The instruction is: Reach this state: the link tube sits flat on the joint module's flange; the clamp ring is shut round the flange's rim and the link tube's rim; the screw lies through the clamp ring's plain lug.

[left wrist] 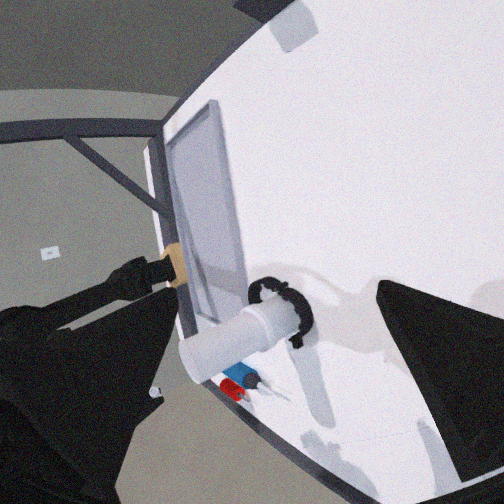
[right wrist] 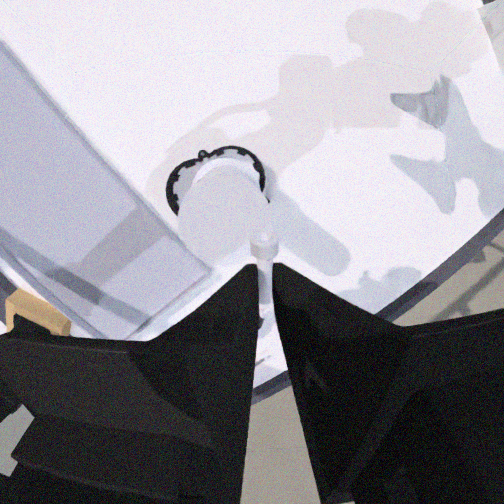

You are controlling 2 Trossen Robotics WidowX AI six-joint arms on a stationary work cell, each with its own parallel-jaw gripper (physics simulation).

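Note:
The white link tube (left wrist: 240, 335) stands upright on the table, and I also see it from above in the right wrist view (right wrist: 220, 210). The black clamp ring (left wrist: 292, 310) lies round its base rim and shows as an arc in the right wrist view (right wrist: 215, 167). I cannot tell whether the ring's lugs meet. The joint module is hidden under the tube. My right gripper (right wrist: 265, 270) is shut on the small white screw (right wrist: 264, 250) and holds it just beside the tube's top. My left gripper (left wrist: 277, 292) is open and empty, with the tube between and beyond its fingers.
A flat grey tray (left wrist: 205, 215) lies beside the tube and also shows in the right wrist view (right wrist: 65, 200). Small red (left wrist: 232, 387) and blue (left wrist: 240, 372) items lie at the table's dark edge. The right arm (left wrist: 135, 280) reaches in past the tray.

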